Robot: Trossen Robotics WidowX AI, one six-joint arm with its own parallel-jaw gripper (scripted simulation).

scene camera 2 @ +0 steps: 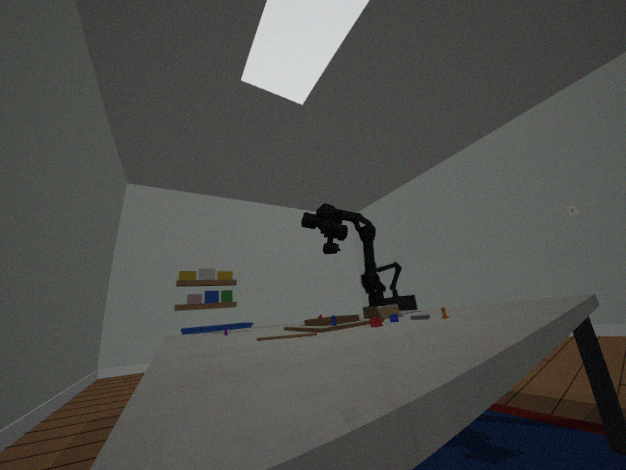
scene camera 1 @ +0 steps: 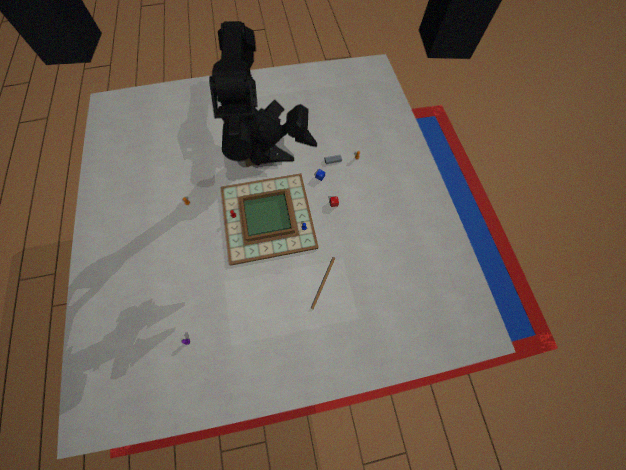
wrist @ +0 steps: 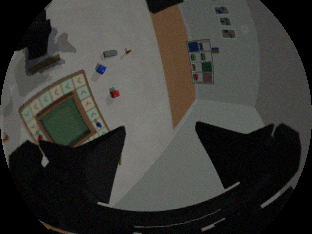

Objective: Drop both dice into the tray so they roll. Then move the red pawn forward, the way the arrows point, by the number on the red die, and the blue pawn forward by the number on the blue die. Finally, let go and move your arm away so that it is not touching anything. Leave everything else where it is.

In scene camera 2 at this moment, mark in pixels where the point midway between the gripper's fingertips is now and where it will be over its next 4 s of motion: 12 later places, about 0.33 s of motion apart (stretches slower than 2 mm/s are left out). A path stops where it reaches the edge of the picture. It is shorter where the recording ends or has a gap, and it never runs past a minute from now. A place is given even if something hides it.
My gripper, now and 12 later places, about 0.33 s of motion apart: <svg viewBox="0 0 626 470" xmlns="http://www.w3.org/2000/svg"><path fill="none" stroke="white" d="M340 241L343 247L347 259L352 270L359 281L367 293L372 302L374 309L375 314L375 319L376 322L374 314L371 294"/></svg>
